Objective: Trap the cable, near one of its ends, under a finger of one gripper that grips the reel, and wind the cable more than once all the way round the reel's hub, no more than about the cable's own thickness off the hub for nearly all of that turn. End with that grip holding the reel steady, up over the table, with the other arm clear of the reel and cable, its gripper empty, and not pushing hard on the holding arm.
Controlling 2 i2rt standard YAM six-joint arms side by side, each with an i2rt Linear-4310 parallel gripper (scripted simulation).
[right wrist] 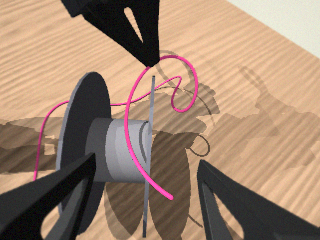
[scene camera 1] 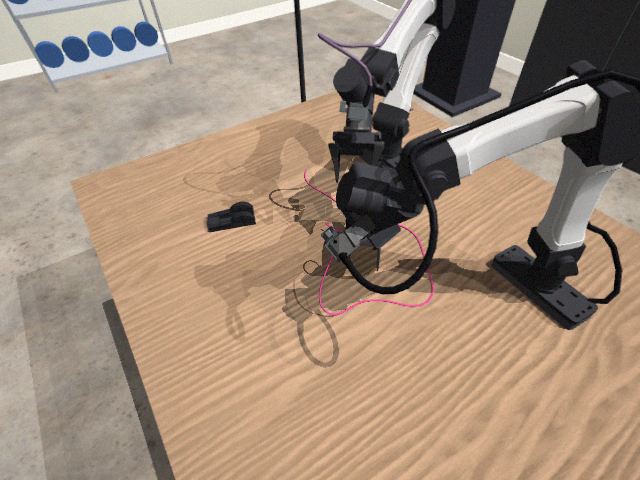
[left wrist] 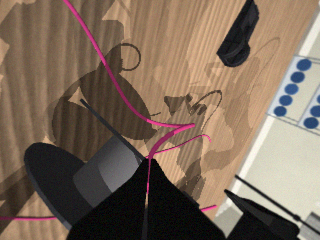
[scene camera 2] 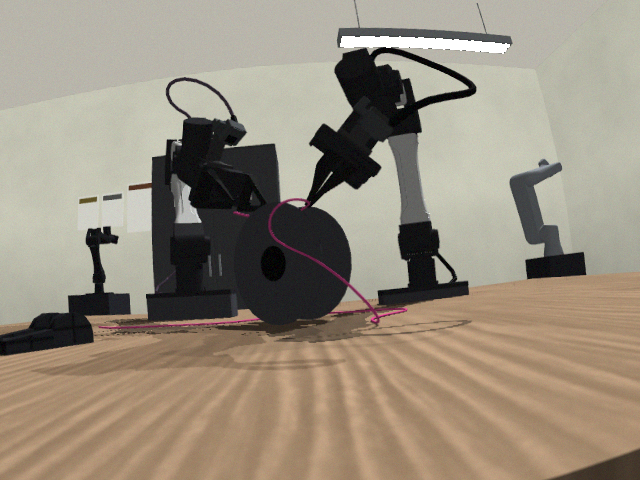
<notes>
The pictures show: my left gripper, my right gripper, a dark grey reel and a small black device.
My left gripper also shows in the right wrist view, in scene camera 1 and in the left wrist view. My right gripper also shows in the right wrist view, in scene camera 1 and in the left wrist view.
</notes>
